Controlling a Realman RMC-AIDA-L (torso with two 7-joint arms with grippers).
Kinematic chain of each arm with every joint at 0, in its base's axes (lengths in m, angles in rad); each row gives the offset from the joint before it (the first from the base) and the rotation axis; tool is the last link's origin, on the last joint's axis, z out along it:
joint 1: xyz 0 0 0.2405 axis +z
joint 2: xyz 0 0 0 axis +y
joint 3: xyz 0 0 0.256 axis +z
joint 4: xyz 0 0 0 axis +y
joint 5: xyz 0 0 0.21 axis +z
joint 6: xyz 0 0 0 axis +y
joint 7: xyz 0 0 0.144 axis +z
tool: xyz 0 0 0
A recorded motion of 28 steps. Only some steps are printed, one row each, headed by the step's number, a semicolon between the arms.
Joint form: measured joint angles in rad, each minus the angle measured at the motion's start. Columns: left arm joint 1, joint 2, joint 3, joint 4, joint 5, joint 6, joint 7; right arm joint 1, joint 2, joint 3, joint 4, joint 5, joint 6, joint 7.
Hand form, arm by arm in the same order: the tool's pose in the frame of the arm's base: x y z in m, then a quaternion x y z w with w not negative. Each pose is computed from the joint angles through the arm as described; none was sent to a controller.
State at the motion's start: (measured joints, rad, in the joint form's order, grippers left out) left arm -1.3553 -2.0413 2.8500 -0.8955 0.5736 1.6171 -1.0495; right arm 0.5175 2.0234 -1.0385 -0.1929 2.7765 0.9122 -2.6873
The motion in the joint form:
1: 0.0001 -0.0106 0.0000 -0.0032 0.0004 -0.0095 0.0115; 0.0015 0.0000 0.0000 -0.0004 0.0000 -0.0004 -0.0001
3: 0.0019 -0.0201 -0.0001 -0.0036 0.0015 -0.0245 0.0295; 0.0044 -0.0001 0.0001 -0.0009 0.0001 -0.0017 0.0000
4: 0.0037 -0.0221 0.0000 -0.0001 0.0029 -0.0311 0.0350; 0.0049 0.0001 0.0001 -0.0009 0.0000 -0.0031 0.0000
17: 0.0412 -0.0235 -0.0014 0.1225 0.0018 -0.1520 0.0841; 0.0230 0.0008 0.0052 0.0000 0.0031 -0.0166 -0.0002
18: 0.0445 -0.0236 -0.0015 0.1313 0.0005 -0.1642 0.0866; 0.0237 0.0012 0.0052 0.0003 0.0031 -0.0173 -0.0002
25: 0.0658 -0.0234 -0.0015 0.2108 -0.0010 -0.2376 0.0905; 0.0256 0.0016 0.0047 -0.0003 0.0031 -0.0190 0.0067
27: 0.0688 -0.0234 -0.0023 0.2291 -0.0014 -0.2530 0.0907; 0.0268 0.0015 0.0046 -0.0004 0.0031 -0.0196 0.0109
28: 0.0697 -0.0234 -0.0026 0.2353 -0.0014 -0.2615 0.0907; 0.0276 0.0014 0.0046 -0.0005 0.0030 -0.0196 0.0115
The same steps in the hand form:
1: -0.1934 0.4193 0.0715 -0.97458 0.00420 0.20832 0.08238; 0.3510 0.3847 0.0518 -0.65259 0.30270 0.29394 0.62936
3: -0.1949 0.4191 0.0681 -0.97366 0.01379 0.21230 0.08199; 0.3500 0.3858 0.0519 -0.65292 0.30203 0.29455 0.62906
4: -0.1959 0.4191 0.0668 -0.97330 0.01685 0.21400 0.08123; 0.3499 0.3859 0.0517 -0.65303 0.30240 0.29422 0.62892
17: -0.2096 0.4235 0.0432 -0.97072 0.05625 0.22198 0.07251; 0.3453 0.3920 0.0514 -0.65272 0.30322 0.29619 0.62792
18: -0.2108 0.4241 0.0415 -0.97031 0.05859 0.22276 0.07377; 0.3451 0.3921 0.0511 -0.65284 0.30350 0.29616 0.62767
25: -0.2169 0.4259 0.0258 -0.96944 0.07190 0.22352 0.07111; 0.3444 0.3928 0.0509 -0.65226 0.30552 0.29847 0.62620
27: -0.2173 0.4263 0.0220 -0.96944 0.07521 0.22269 0.07035; 0.3440 0.3933 0.0509 -0.65183 0.30662 0.29994 0.62542
28: -0.2175 0.4269 0.0209 -0.96912 0.07657 0.22324 0.07146; 0.3436 0.3936 0.0510 -0.65189 0.30646 0.30036 0.62523

